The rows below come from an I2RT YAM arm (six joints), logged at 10 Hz.
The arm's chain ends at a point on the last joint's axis. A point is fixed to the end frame.
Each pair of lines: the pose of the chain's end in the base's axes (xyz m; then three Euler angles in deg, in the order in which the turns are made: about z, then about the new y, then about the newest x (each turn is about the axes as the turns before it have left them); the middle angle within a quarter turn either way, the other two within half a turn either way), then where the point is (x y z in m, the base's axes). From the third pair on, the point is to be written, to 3 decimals.
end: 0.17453, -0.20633, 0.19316, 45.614, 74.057, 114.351
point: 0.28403 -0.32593 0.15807
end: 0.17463, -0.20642, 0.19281, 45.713, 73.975, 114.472
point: 0.28411 -0.32600 0.15761
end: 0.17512, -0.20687, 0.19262, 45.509, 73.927, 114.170
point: 0.285 -0.326 0.158
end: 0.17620, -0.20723, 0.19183, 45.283, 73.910, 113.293
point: 0.287 -0.326 0.158
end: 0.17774, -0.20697, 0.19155, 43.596, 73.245, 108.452
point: 0.296 -0.320 0.161
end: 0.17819, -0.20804, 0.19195, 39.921, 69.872, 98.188
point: 0.309 -0.308 0.172
